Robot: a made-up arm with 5 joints. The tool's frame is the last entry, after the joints. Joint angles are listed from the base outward. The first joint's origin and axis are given. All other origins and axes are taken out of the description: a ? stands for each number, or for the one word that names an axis. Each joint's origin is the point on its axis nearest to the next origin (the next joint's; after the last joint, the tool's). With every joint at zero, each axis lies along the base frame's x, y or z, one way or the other. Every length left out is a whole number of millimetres.
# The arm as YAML. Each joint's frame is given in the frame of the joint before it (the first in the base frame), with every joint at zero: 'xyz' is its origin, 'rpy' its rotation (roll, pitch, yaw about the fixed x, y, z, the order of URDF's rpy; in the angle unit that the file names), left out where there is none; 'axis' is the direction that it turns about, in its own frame. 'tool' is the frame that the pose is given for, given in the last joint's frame.
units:
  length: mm
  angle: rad
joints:
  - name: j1
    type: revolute
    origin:
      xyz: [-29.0, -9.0, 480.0]
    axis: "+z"
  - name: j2
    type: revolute
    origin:
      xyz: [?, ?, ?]
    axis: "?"
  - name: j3
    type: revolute
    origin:
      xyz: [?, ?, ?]
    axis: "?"
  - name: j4
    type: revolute
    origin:
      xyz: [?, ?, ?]
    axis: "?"
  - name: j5
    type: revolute
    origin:
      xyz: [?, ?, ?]
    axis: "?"
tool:
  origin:
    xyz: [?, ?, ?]
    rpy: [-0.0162, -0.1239, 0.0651]
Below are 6 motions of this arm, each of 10 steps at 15 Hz.
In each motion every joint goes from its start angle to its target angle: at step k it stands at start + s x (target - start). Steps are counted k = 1, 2, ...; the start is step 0. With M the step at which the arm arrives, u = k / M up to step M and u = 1 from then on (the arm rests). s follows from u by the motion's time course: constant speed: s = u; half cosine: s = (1 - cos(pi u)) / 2; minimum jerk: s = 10 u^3 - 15 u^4 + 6 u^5.
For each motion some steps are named. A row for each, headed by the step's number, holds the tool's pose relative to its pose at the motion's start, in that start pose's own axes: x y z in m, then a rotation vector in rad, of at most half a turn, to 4 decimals.
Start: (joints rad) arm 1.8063 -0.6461 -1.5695 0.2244 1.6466
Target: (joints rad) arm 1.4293 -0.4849 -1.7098 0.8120 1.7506
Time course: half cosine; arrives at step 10
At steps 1, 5, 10:
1: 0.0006 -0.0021 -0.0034 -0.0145 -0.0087 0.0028
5: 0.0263 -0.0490 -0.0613 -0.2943 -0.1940 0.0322
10: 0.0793 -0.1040 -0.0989 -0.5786 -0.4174 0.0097

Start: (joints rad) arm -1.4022 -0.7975 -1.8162 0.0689 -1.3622
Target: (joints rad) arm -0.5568 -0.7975 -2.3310 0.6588 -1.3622
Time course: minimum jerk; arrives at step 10
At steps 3, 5, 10:
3: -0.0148 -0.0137 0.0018 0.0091 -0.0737 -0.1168
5: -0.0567 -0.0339 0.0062 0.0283 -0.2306 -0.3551
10: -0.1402 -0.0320 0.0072 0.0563 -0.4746 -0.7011

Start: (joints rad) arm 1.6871 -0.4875 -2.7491 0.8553 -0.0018
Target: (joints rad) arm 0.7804 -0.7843 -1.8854 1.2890 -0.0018
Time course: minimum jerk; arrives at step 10
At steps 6, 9, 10:
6: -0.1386 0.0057 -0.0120 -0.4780 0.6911 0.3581
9: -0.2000 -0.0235 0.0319 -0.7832 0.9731 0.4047
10: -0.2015 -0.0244 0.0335 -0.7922 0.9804 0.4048

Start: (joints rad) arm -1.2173 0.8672 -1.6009 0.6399 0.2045
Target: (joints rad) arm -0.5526 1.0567 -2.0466 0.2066 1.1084
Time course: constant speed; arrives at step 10
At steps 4, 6, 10:
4: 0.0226 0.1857 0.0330 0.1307 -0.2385 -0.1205
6: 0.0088 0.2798 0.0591 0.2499 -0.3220 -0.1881
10: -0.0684 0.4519 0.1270 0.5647 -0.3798 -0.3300

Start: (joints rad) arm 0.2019 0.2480 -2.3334 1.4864 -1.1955
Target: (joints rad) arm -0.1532 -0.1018 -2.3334 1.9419 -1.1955
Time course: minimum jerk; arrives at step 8
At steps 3, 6, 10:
3: -0.0457 0.0119 0.0571 0.0011 0.0615 -0.0813
6: -0.1196 0.0758 0.1807 0.0047 0.1920 -0.2708
10: -0.1274 0.0907 0.1997 0.0054 0.2126 -0.3032

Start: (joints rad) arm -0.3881 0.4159 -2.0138 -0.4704 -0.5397
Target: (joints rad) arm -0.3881 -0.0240 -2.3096 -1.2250 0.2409
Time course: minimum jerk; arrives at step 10
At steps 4, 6, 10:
4: 0.1351 -0.0854 0.0634 -0.2478 -0.4170 -0.2210
6: 0.2538 -0.1563 0.1874 -0.3988 -0.9629 -0.4554
10: 0.3143 -0.1884 0.3169 -0.3992 -1.4779 -0.6070

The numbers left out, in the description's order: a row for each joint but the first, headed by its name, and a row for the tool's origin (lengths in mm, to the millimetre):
j2: xyz 5.0 -31.0 0.0, axis +y
j3: xyz 88.0 0.0 353.0, axis +y
j4: xyz 30.0 0.0 -215.0, axis +y
j5: xyz 122.0 0.0 -146.0, axis -z
tool: xyz -3.0 16.0 0.0

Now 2 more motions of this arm.
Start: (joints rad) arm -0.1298 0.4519 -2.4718 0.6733 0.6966
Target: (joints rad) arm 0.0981 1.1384 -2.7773 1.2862 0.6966
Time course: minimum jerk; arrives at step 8
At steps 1, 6, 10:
1: -0.0062 -0.0012 -0.0059 -0.0064 0.0150 0.0019
6: -0.4215 -0.0977 -0.1868 -0.3713 0.8114 0.1915
10: -0.4736 -0.1142 -0.1880 -0.4174 0.9004 0.2246

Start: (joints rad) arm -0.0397 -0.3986 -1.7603 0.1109 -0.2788
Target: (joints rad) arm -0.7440 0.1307 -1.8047 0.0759 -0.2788
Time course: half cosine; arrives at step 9
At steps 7, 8, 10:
7: -0.2897 -0.1806 -0.0618 -0.4124 0.5610 0.2339
8: -0.3171 -0.2091 -0.0497 -0.4596 0.6150 0.2449
10: -0.3264 -0.2192 -0.0446 -0.4763 0.6337 0.2482

